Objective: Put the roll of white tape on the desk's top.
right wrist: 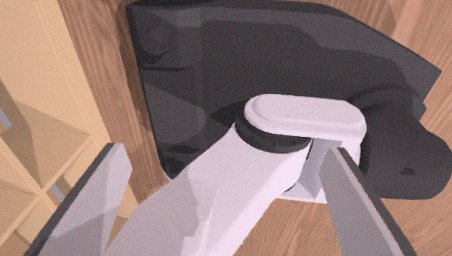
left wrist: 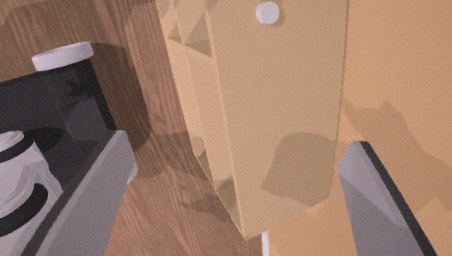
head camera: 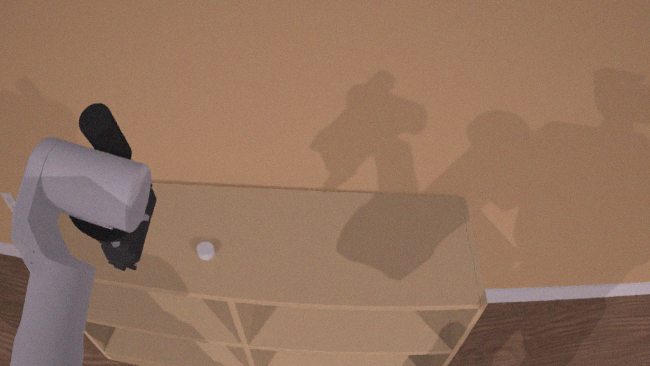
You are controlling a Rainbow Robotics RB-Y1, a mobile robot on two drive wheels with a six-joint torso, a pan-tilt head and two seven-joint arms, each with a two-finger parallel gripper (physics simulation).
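Frame: origin at the robot's base, x ahead, y left, z up, level; metres.
Seen in the pictures: left gripper, fingertip midpoint: [left wrist: 236, 149]; right gripper, fingertip midpoint: [right wrist: 225, 158].
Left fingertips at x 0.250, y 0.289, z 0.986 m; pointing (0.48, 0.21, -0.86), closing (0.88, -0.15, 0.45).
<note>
Offsets run from my left fingertips to a thing's middle. "spot": to the spot under its first point. Level surfaces: height alone.
The roll of white tape, a small white cylinder @(dx +0.253, dy +0.021, dz -0.365 m) [head camera: 205, 251] [left wrist: 267, 13], stands on the bare top of a light wooden unit with open compartments @(spot: dx +0.364, dy -0.154, dz -0.375 m) [head camera: 280, 225] [left wrist: 280, 90]. It shows left of the middle of that top in the head view and at the top edge of the left wrist view. My left gripper [head camera: 125, 265] [left wrist: 236, 149] is open and empty. It hangs above the unit, to the left of the tape in the head view, apart from it. My right gripper [right wrist: 225, 158] is open and empty, over the robot's own base and arm.
The orange-brown wall [head camera: 280, 90] rises behind the unit, with a white skirting board [head camera: 550, 292] at its foot. The wooden floor @(dz -0.985 m) [head camera: 565, 330] [left wrist: 165, 215] lies beside the unit. The robot's black base [left wrist: 60, 105] [right wrist: 175, 90] shows in both wrist views. No separate desk can be made out.
</note>
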